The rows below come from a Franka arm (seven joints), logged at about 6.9 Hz.
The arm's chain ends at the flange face. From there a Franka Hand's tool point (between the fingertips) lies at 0.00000 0.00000 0.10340 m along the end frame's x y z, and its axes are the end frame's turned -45 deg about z.
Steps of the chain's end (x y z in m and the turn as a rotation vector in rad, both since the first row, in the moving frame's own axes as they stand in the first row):
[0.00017 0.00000 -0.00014 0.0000 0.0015 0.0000]
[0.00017 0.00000 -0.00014 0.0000 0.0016 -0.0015]
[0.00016 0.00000 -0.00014 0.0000 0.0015 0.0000]
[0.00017 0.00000 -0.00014 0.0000 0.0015 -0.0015]
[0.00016 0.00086 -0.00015 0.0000 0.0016 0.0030]
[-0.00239 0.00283 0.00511 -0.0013 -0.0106 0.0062]
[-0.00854 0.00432 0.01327 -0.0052 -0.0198 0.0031]
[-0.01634 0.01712 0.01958 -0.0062 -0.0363 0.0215]
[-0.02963 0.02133 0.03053 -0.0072 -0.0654 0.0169]
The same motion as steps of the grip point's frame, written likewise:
[0.00023 0.00023 -0.00014 -0.0011 0.0011 0.0000]
[0.00024 0.00024 -0.00014 -0.0011 0.0011 -0.0015]
[0.00022 0.00022 -0.00014 -0.0011 0.0011 0.0000]
[0.00023 0.00023 -0.00014 -0.0011 0.0011 -0.0015]
[-0.00038 0.00084 -0.00015 -0.0011 0.0011 0.0030]
[-0.00456 -0.00037 0.00510 0.0066 -0.0084 0.0062]
[-0.01092 -0.00405 0.01325 0.0103 -0.0177 0.0031]
[-0.02674 -0.00168 0.01951 0.0213 -0.0301 0.0215]
[-0.04130 -0.01017 0.03031 0.0412 -0.0513 0.0169]

